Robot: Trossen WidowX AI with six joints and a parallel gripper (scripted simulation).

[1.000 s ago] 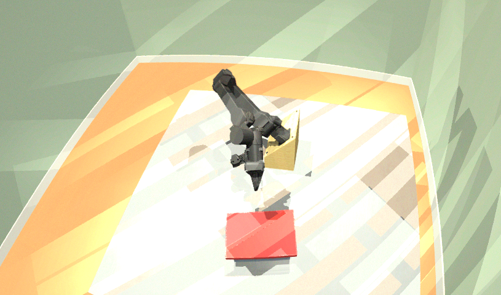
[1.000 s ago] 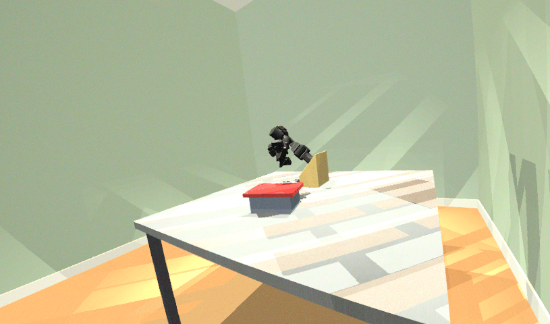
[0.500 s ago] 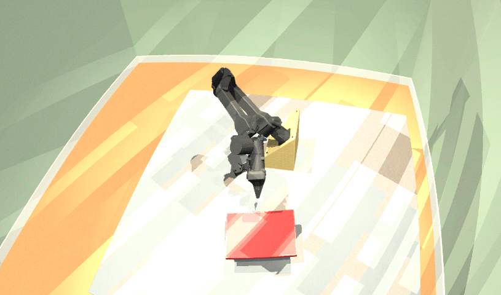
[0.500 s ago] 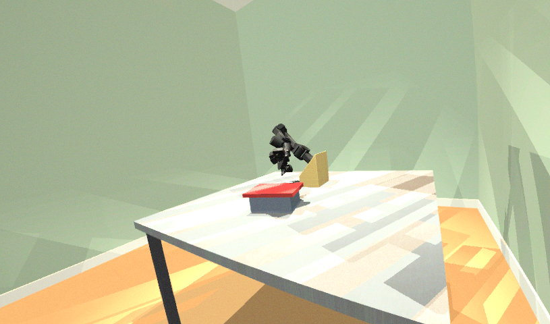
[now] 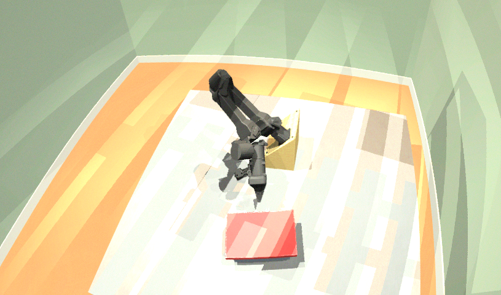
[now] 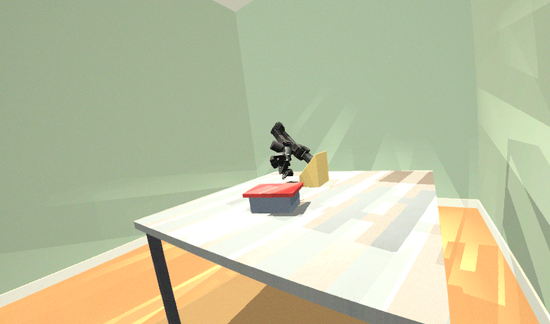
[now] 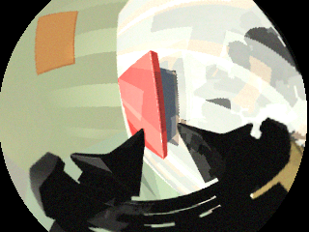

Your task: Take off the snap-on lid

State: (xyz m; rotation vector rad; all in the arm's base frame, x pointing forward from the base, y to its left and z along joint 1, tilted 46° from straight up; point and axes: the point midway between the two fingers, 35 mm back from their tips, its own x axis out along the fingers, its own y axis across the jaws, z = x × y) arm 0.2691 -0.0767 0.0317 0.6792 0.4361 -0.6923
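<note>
The red lid is 12 cm ahead of my gripper tip, 2 cm to the left of it and 3 cm below it. Also, from my gripper tip: storage box 12 cm ahead, 2 cm to the left, 8 cm below.
</note>
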